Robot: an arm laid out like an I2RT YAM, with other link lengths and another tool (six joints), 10 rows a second.
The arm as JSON. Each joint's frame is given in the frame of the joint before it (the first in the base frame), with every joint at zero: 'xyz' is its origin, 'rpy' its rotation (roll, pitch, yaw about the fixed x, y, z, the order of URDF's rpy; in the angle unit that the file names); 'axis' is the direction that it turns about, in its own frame. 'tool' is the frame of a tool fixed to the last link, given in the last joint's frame.
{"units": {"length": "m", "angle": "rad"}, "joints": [
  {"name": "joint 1", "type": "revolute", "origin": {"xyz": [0.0, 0.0, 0.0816], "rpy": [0.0, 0.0, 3.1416]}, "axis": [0.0, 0.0, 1.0]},
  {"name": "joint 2", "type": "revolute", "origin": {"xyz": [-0.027, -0.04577, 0.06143], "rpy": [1.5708, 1.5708, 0.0]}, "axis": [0.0, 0.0, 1.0]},
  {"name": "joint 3", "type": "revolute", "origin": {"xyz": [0.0, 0.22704, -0.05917], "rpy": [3.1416, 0.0, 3.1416]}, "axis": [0.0, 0.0, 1.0]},
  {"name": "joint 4", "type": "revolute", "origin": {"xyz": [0.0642, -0.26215, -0.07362], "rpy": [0.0, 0.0, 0.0]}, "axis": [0.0, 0.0, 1.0]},
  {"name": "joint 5", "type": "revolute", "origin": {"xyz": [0.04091, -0.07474, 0.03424], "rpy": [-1.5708, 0.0, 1.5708]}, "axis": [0.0, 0.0, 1.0]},
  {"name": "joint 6", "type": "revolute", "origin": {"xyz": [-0.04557, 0.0, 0.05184], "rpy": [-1.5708, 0.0, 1.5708]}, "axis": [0.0, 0.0, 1.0]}
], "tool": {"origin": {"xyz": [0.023, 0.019, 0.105], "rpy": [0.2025, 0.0, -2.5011]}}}
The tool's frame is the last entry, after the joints.
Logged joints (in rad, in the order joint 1, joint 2, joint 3, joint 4, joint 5, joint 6), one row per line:
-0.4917, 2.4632, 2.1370, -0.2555, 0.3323, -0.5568
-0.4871, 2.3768, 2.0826, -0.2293, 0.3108, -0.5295
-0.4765, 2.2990, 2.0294, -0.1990, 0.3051, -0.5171
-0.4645, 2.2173, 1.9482, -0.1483, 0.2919, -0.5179
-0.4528, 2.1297, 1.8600, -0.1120, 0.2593, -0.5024
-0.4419, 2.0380, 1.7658, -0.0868, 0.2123, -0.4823
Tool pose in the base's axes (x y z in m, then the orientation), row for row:
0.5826, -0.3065, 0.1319, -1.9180, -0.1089, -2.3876
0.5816, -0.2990, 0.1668, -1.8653, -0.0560, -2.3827
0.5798, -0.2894, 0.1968, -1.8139, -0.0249, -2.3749
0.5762, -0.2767, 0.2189, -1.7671, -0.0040, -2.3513
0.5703, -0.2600, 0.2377, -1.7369, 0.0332, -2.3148
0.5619, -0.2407, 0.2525, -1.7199, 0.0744, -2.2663
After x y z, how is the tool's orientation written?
As angles about the fixed x, y, z axes (roll, pitch, yaw), in radians.
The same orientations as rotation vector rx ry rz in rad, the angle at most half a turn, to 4 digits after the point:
-0.9377, 2.1270, -1.5619
-0.8748, 2.0678, -1.5697
-0.8338, 2.0107, -1.5893
-0.8164, 1.9484, -1.6018
-0.7994, 1.8941, -1.5795
-0.7929, 1.8463, -1.5345

